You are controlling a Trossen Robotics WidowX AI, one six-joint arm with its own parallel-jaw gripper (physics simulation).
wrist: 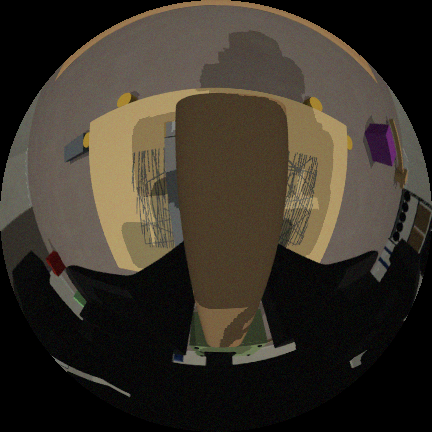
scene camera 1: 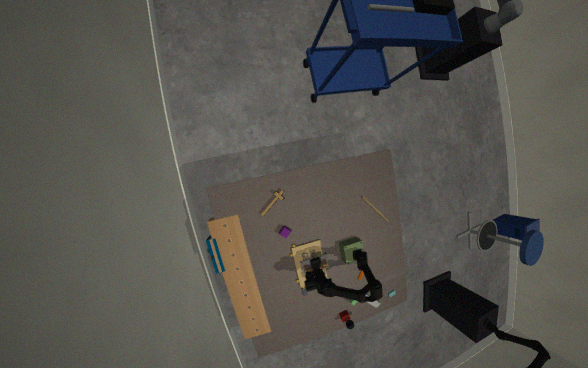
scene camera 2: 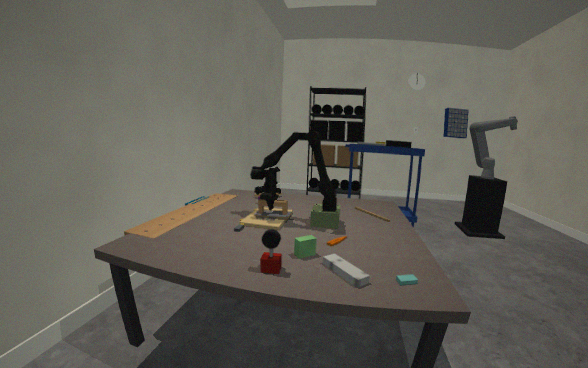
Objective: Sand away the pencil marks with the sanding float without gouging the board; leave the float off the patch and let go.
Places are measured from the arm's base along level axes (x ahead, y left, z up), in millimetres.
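Pixels of known places: gripper, fingertip midpoint: (wrist: pixel 223 236) (scene camera 1: pixel 314 266) (scene camera 2: pixel 271 209); arm's base, link origin: (wrist: pixel 218 353) (scene camera 1: pixel 357 253) (scene camera 2: pixel 329 209).
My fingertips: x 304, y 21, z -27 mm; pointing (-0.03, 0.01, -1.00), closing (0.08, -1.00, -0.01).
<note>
Ahead of a thing's pixels: the offset from my fingertips to its top centre. "pt": to the spot under its first point.
A pale yellow board (scene camera 1: pixel 314 243) (scene camera 2: pixel 248 220) (wrist: pixel 107 200) lies on the table. Dark scribbled pencil marks @(pt 11 mm ahead, 67 mm left, 36 mm down) (wrist: pixel 150 200) show to the left of the float's handle in the wrist view, and more show to its right. The sanding float @(8 mm back, 1 mm right, 54 mm up) (scene camera 2: pixel 282 206) (wrist: pixel 232 190) has a wooden handle and a grey base, which lies over the marked patch. Whether the base touches the board is hard to tell. My gripper (scene camera 1: pixel 315 267) (scene camera 2: pixel 270 205) (wrist: pixel 223 236) is shut on the float's handle, above the board. The handle hides the middle of the patch and most of the base.
A purple block @(154 mm ahead, 266 mm right, 4 mm down) (scene camera 1: pixel 285 232) (wrist: pixel 381 144) lies beyond the board. A small dark grey block @(85 mm ahead, 204 mm left, 40 mm down) (scene camera 2: pixel 239 227) (wrist: pixel 75 148) is beside the board's edge. A green block @(269 mm back, 353 mm left, 14 mm up) (scene camera 2: pixel 305 246), an orange object @(375 mm back, 184 mm left, 44 mm down) (scene camera 2: pixel 337 240), a red block (scene camera 2: pixel 271 263) and a long perforated plank (scene camera 1: pixel 240 280) (scene camera 2: pixel 180 215) are on the table.
</note>
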